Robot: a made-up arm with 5 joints.
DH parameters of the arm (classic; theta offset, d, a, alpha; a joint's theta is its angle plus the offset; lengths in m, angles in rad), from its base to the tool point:
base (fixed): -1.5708 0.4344 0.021 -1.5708
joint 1: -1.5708 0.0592 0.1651 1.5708
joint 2: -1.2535 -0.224 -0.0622 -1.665
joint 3: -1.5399 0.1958 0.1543 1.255
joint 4: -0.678 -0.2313 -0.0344 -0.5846
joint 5: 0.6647 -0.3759 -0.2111 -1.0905
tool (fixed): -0.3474 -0.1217 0 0
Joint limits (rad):
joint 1: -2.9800..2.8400
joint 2: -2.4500..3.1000
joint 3: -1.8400..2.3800
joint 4: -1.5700..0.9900
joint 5: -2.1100..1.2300
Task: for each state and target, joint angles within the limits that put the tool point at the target. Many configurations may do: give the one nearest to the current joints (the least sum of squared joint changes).
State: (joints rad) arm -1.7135 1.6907 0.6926 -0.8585 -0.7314
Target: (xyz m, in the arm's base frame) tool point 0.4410 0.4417 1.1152
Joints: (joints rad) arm -1.7031 1.6677 0.6988 -1.0558 -0.8550
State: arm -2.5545 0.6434 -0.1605 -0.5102 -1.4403
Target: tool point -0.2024 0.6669 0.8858
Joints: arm -1.8430 0.4629 0.3626 -0.3412 -1.3114
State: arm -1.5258 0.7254 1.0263 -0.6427 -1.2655
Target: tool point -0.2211 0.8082 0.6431
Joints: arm -2.0369 0.4166 0.3501 -0.6642 -1.4670
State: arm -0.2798 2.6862 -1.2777 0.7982 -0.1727
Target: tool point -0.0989 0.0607 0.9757
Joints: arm 0.0782 2.9906 -1.5873 0.9900 0.0177
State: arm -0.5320 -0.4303 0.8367 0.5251 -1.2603
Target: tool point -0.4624 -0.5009 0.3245
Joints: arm 0.2915 -0.5100 0.2795 0.1676 -1.9100
